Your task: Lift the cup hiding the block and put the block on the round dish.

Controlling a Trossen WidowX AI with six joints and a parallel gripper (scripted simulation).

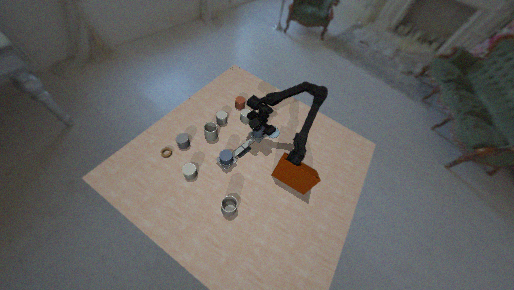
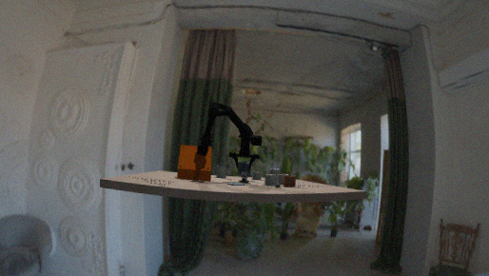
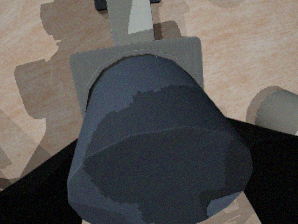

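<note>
Right now my gripper tip is 13 cm to the right of the grey balance, 5 cm above it and 1 cm short of it. Also, from my gripper tip: blue-grey cup (28 cm to the left, 2 cm below, 2 cm ahead); red-brown cup (28 cm ahead, 11 cm to the right, 5 cm below).
</note>
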